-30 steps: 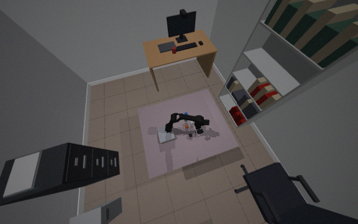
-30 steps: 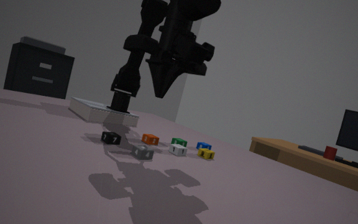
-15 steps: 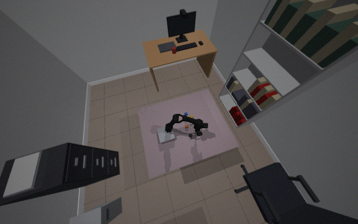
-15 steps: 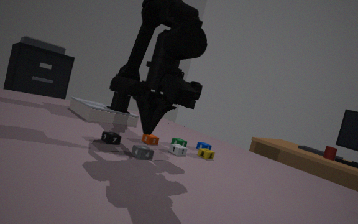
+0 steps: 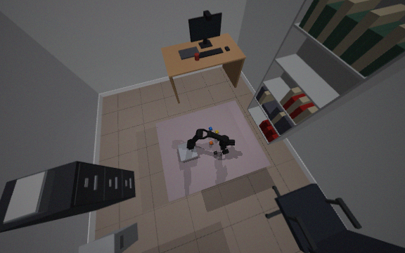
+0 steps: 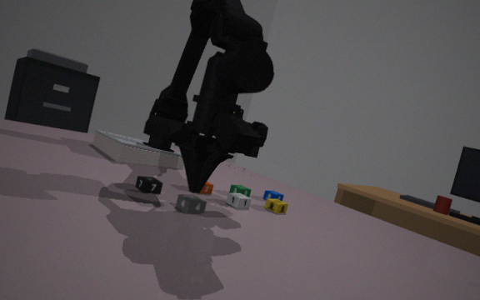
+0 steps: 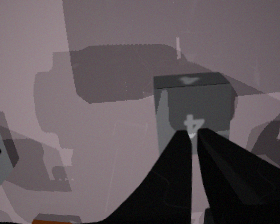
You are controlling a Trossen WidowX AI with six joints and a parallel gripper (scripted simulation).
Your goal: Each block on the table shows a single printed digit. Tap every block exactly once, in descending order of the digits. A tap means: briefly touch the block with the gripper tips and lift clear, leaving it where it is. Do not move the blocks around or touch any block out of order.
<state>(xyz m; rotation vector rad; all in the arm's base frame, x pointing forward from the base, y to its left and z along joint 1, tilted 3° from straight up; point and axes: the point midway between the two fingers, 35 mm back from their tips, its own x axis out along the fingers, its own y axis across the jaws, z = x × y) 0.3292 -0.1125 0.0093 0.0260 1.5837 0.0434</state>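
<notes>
Now: gripper tip 20 mm above the grey 4 block. Also, from my gripper tip: black 7 block 90 mm behind, 30 mm to the right, 20 mm below; orange block 100 mm behind, 90 mm to the left, 20 mm below; white 1 block 120 mm to the left, 20 mm below, 20 mm behind.
</notes>
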